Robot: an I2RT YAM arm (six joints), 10 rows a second.
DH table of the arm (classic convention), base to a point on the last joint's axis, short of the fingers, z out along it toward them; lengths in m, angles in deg. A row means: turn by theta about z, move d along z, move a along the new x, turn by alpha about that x. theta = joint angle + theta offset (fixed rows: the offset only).
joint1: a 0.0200; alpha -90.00; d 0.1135; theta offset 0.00
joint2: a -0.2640; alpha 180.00; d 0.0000; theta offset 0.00
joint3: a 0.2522; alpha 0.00; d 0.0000; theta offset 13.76
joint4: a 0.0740; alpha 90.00; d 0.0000; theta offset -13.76
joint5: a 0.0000; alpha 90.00; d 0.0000; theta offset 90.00
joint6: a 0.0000; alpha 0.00; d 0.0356; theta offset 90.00
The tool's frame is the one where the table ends.
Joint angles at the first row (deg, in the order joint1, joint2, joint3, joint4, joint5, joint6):
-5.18 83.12 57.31 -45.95 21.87 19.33
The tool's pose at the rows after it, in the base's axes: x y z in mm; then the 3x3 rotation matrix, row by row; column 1 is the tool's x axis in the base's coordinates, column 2 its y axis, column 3 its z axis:
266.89 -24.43 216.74; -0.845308 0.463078 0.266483; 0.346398 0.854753 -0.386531; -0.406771 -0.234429 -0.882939
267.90 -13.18 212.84; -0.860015 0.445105 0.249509; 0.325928 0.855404 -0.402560; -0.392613 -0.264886 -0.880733
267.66 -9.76 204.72; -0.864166 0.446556 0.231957; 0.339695 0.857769 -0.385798; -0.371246 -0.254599 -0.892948
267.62 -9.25 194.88; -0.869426 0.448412 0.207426; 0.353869 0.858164 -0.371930; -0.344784 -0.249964 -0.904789
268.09 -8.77 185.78; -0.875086 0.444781 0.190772; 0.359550 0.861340 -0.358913; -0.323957 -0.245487 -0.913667
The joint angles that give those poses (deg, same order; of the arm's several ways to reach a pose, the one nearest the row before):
-2.37 83.35 56.51 -45.43 22.03 19.61
0.25 84.40 56.68 -46.58 23.81 21.13
0.88 85.33 55.84 -46.30 22.91 22.53
0.88 86.58 54.87 -45.73 22.03 23.33
0.88 87.77 53.96 -44.73 21.21 23.58

